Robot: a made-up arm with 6 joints.
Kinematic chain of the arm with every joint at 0, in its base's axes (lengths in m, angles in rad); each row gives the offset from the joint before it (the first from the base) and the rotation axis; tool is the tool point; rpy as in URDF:
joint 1: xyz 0 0 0.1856 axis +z
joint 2: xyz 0 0 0 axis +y
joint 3: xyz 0.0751 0 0.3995 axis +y
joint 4: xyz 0.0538 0 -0.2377 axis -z
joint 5: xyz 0 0 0 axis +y
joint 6: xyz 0.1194 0 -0.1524 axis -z
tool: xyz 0 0 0 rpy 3.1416 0 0
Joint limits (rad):
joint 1: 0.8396..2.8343
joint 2: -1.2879..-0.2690
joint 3: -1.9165..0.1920
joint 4: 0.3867..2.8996
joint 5: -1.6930..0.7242
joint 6: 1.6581..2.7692
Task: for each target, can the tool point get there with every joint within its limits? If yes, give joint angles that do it. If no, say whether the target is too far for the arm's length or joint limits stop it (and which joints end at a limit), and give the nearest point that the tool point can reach.
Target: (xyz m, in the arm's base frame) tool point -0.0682 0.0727 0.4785
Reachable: yes | joints 2.5976 -1.1292 -0.5043 2.3445 0.4693 2.3667
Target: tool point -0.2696 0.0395 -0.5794
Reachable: no: joint limits stop it (at a limit: joint 1, joint 2, joint 3, joint 4) | nearest point -0.0507 -0.1179 0.1192 | short by 0.749 m
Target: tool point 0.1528 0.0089 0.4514
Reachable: yes | joints 2.1593 -0.7370 -0.6563 2.2614 -1.3905 2.1770
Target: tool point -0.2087 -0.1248 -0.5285
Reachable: no: joint limits stop it (at a limit: joint 1, joint 2, joint 3, joint 4) | nearest point -0.0647 -0.1370 0.1206 | short by 0.665 m
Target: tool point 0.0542 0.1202 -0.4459
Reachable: no: joint limits stop it (at a limit: joint 1, joint 2, joint 3, joint 4) | nearest point 0.1051 0.0065 0.1207 | short by 0.580 m
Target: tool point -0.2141 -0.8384 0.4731
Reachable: no: too far | nearest point -0.1502 -0.5881 0.5483 | short by 0.269 m
